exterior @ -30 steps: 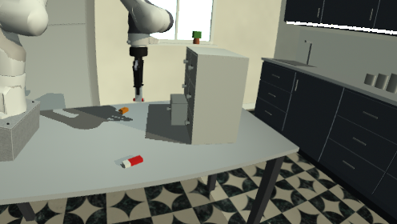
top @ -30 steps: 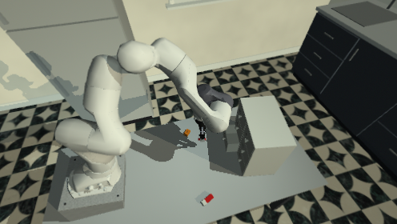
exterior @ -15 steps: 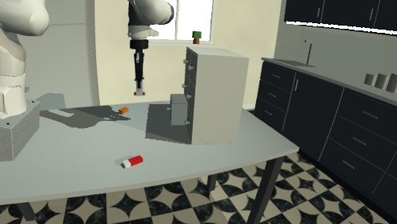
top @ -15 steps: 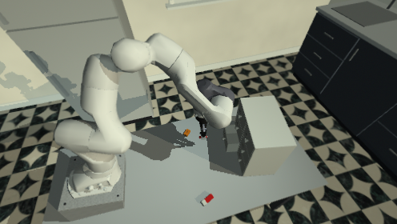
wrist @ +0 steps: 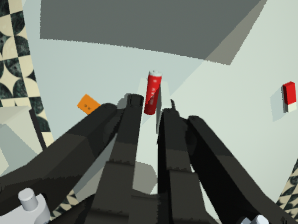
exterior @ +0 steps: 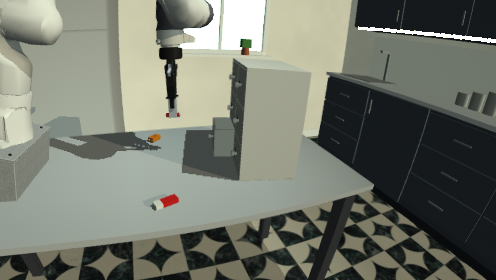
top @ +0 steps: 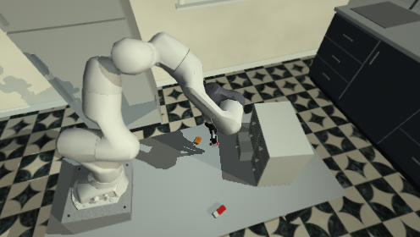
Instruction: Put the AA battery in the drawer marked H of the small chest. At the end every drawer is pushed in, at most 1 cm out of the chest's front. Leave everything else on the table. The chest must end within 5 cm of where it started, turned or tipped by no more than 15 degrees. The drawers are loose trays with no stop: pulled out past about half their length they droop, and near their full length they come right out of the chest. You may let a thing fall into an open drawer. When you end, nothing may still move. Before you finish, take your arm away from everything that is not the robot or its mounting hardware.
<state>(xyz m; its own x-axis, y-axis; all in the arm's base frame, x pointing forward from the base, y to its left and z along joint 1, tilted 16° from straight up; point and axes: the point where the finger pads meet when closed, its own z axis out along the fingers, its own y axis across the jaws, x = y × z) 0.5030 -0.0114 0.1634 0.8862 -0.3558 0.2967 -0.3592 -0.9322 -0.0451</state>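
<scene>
Now: the AA battery 30 mm below my hand. The rest, counted from my hand: drawer marked H (220 mm ahead, 140 mm below, 60 mm to the right); red-and-white block (280 mm to the right, 170 mm below, 120 mm behind); orange piece (160 mm below, 140 mm to the left, 50 mm behind).
</scene>
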